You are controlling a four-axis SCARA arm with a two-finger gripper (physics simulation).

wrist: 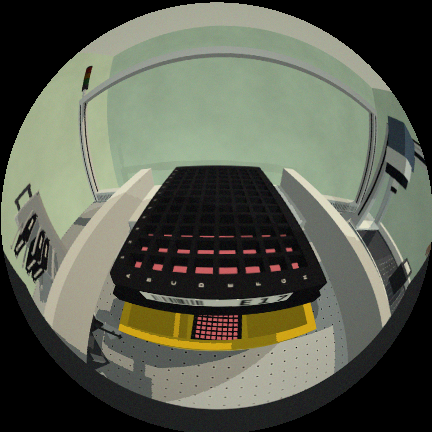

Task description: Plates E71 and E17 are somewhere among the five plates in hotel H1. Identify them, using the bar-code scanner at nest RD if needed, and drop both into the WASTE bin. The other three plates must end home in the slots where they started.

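Places are measured from the arm's base along level axes (x left, y back, z up), in metres.
Pixels of known places: gripper, fingertip midpoint: [216,176].
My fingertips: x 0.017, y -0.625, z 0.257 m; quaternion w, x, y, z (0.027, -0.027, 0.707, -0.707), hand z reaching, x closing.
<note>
Ahead of a thing's pixels: the offset from my fingertips to its top centre. "spot": to the spot under its first point.
Plate E17 {dx -0.002, dy +0.024, dz -0.002 m} [215,220] is a black well plate with pink in its front wells. Its front label shows a bar code and "E17". My gripper [216,176] is shut on it, with the long grey fingers along its left and right sides. The plate is held level above the yellow WASTE bin {spot: dx +0.014, dy +0.101, dz -0.044 m} [175,341], whose front part shows below the plate's front edge. Inside the bin, part of a black-framed pink grid {dx -0.004, dy +0.026, dz -0.224 m} [217,327] shows; no label on it is readable. The bin's far part is hidden by plate E17. Plate E71 cannot be identified in this view.
A grey rack {spot: dx +0.479, dy +0.041, dz -0.146 m} [51,248] with a handle and black plates stands at the far left; its label is not readable. A blue and white device [400,137] is at the right. A light frame [220,54] spans the back, with a signal lamp {spot: dx +0.669, dy -0.396, dz +0.490 m} [87,78] at its left.
</note>
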